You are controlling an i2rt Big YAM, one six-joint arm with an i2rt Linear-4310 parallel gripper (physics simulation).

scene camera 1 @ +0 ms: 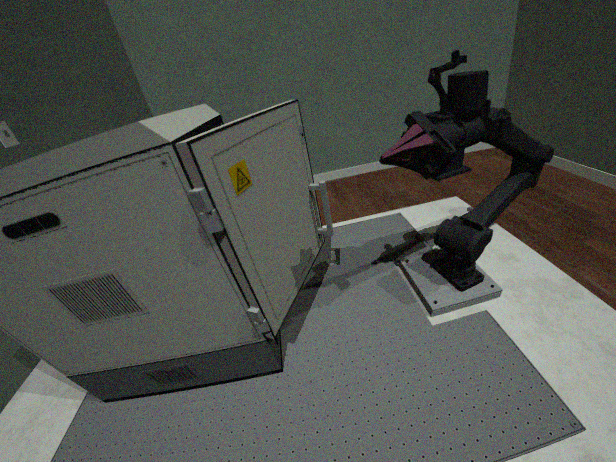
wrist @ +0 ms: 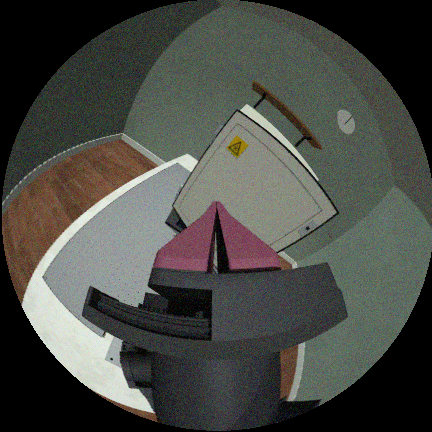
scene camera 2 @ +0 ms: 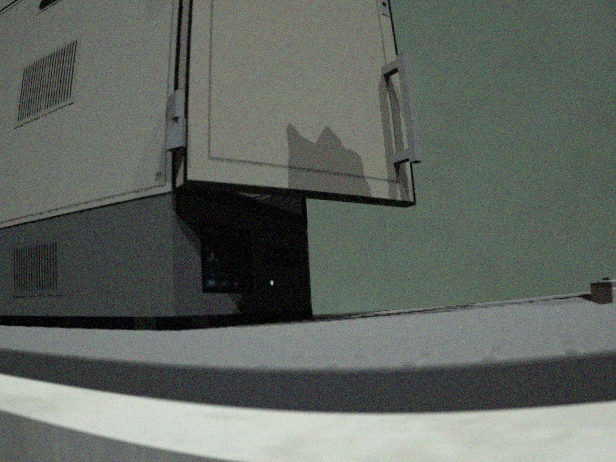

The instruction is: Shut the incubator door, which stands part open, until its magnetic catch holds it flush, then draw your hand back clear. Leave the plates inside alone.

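Pixels of known places: gripper, between the fingertips: (scene camera 1: 380, 159) (wrist: 215, 206); arm's base, origin of its link: (scene camera 1: 456, 273) (wrist: 139, 356).
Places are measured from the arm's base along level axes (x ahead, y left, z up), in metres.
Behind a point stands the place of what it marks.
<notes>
The pale incubator (scene camera 1: 120, 250) @(x 0.671, y 0.030, z 0.386 m) (scene camera 2: 110, 165) @(x 0.625, y 0.037, z 0.161 m) stands at the left in both scene views. Its door (scene camera 1: 265, 215) @(x 0.458, y -0.015, z 0.345 m) (scene camera 2: 290, 75) @(x 0.436, y -0.042, z 0.261 m) (wrist: 270, 185) @(x 0.401, y -0.086, z 0.419 m) is part open, swung out from the hinges at the near corner. A yellow warning sign (scene camera 1: 241, 178) @(x 0.475, y 0.007, z 0.425 m) (wrist: 237, 146) @(x 0.474, y 0.005, z 0.427 m) is on its face. The grey bar handle (scene camera 1: 326, 210) @(x 0.313, y -0.140, z 0.246 m) (scene camera 2: 409, 110) @(x 0.311, y -0.138, z 0.234 m) is at the free edge; it does not show in the wrist view. My gripper (scene camera 1: 383, 160) @(x 0.261, y 0.028, z 0.399 m) (wrist: 215, 206) @(x 0.261, y 0.028, z 0.399 m) is shut and empty, apart from the door, to the right of it in scene view 1. The plates inside do not show.
My arm's base plate (scene camera 1: 465, 299) @(x 0.050, y 0.083, z 0.000 m) sits on the white table at the right. A grey perforated board (scene camera 1: 400, 370) @(x 0.294, y 0.156, z -0.017 m) (wrist: 110, 240) @(x 0.343, y 0.211, z -0.017 m) lies under the incubator. A wooden wall shelf (wrist: 287, 115) and a round clock (wrist: 346, 122) are on the wall behind.
</notes>
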